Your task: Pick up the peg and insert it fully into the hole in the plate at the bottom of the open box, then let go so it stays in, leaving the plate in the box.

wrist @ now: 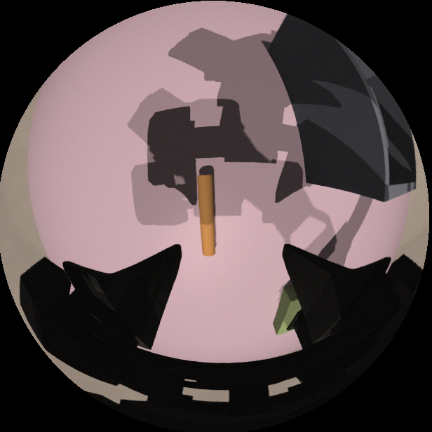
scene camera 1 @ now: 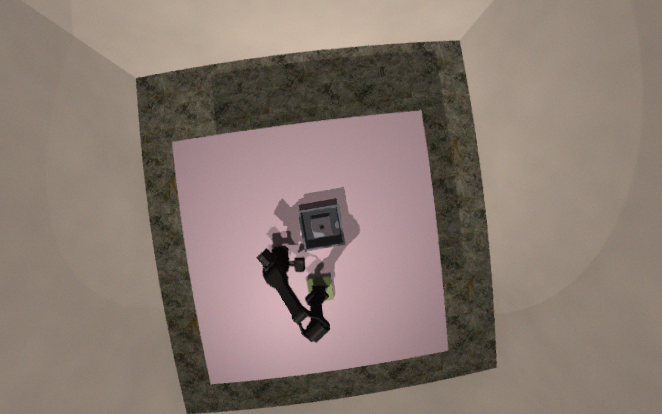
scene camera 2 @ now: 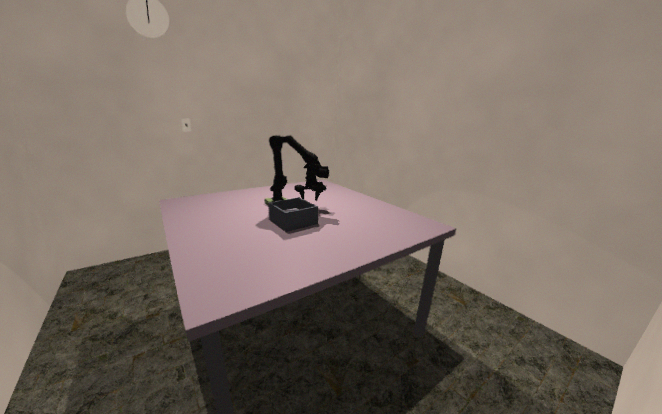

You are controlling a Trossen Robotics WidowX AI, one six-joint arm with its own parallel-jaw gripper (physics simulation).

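Places are measured from the arm's base along level axes (x ahead, y left, z up), in centimetres.
Pixels of known places: gripper, fingertip midpoint: (scene camera 2: 309, 201); arm's base, link origin: (scene camera 1: 318, 292) (scene camera 2: 277, 199).
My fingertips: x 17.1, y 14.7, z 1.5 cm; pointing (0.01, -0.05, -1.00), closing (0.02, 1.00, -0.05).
For each thing: its top centre in the pictures, then the offset to it from my fingertips. Level surfaces: height alone.
- dark open box, top centre: (scene camera 1: 321, 227) (scene camera 2: 292, 204) dy -17.1, dx +15.7, dz +5.1 cm
- plate, top centre: (scene camera 1: 321, 227) dy -17.1, dx +15.7, dz +1.4 cm
- pink table, surface height: dz -4.7 cm
The orange-brown peg (wrist: 207, 215) lies on its side on the pink table in the wrist view, beyond the fingertips and a little left of midway between them. It does not show clearly in the scene views. My gripper (wrist: 233, 250) (scene camera 2: 310, 198) is open and empty, pointing down above the table beside the box. The dark open box (scene camera 1: 322, 242) (scene camera 2: 302, 219) (wrist: 340, 145) stands on the table, at the right in the wrist view. The plate (scene camera 1: 328, 221) lies at its bottom, with a small dark hole near its middle. The hole holds no visible peg.
A green block (scene camera 1: 329, 292) (scene camera 2: 268, 201) (wrist: 287, 311) sits at the arm's base. The box's raised walls stand close to the gripper. Shadows of the arm and the box fall on the pink table (scene camera 1: 380, 165) (scene camera 2: 240, 250) around the peg.
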